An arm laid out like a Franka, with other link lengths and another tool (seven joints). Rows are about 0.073 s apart.
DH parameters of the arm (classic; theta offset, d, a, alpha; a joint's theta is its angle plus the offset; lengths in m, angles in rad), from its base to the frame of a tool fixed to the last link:
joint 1: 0 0.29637 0 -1.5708
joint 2: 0 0 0 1.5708
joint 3: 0 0.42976 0.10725 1.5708
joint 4: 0 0 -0.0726 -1.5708
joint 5: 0 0.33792 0 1.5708
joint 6: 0 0 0.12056 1.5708
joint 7: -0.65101 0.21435 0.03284 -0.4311
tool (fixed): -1.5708 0.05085 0 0
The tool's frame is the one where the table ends.
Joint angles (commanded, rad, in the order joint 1, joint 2, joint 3, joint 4, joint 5, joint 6, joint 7), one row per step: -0.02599 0.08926 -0.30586 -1.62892 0.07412 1.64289 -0.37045; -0.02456 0.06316 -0.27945 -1.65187 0.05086 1.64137 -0.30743; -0.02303 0.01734 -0.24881 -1.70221 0.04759 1.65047 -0.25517; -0.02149 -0.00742 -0.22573 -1.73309 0.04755 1.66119 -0.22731; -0.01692 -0.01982 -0.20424 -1.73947 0.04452 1.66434 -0.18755; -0.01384 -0.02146 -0.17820 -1.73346 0.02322 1.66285 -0.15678; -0.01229 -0.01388 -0.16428 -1.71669 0.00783 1.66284 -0.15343; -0.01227 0.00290 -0.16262 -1.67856 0.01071 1.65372 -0.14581; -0.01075 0.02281 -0.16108 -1.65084 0.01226 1.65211 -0.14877; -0.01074 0.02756 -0.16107 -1.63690 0.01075 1.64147 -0.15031; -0.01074 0.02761 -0.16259 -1.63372 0.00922 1.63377 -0.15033
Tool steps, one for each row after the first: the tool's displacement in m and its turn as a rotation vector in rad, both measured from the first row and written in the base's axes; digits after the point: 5 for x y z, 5 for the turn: -0.00761 0.01021 0.00346 -0.01631 0.00815 -0.03219; -0.02084 0.02887 0.00721 -0.01043 0.00602 -0.05254; -0.02673 0.04328 0.00809 -0.00716 0.00261 -0.05622; -0.02682 0.05631 0.01248 -0.01156 -0.00358 -0.06951; -0.02413 0.06677 0.01575 -0.03499 -0.00469 -0.06794; -0.01793 0.07123 0.01937 -0.05308 -0.01157 -0.05384; -0.00793 0.07145 0.02693 -0.05508 -0.02363 -0.06037; 0.00222 0.07274 0.02845 -0.05749 -0.02999 -0.05459; 0.00344 0.07243 0.03084 -0.05946 -0.02836 -0.05267; 0.00193 0.07138 0.03120 -0.06036 -0.02358 -0.05381
